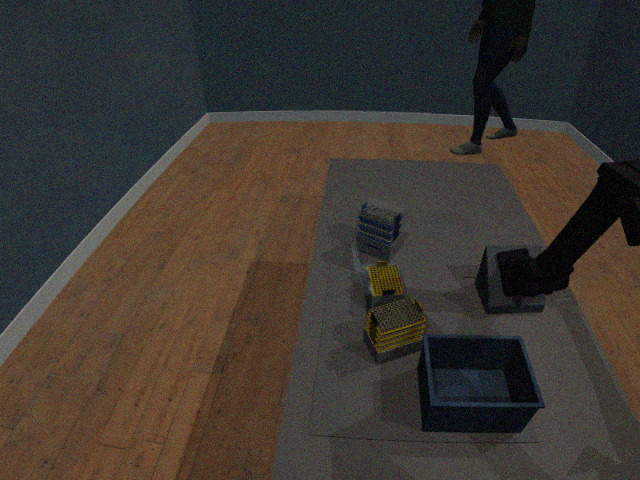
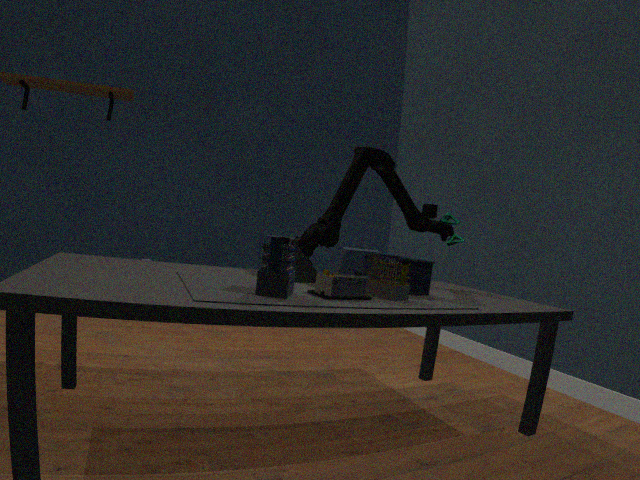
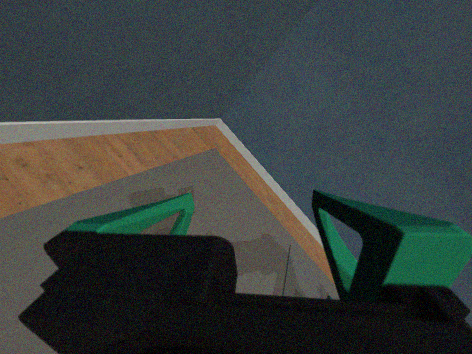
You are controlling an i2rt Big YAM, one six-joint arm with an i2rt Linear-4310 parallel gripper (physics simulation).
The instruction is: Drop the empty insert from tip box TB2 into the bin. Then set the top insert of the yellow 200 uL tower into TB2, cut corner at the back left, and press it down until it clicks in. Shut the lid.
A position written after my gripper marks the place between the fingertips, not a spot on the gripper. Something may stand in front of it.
My gripper (image 3: pixel 249 198) is open and holds nothing. A blue-grey tower of inserts (image 1: pixel 379 225) rests on a grey mat (image 3: pixel 300 280). Also in view: a blue bin (image 2: pixel 421 270) and a tip box (image 2: pixel 355 265).
The blue-grey tower of inserts also shows in image 2 (image 2: pixel 277 262). The tip box shows as well in image 1 (image 1: pixel 361 270). Image 3 misses the blue-grey tower of inserts: it is out of frame.
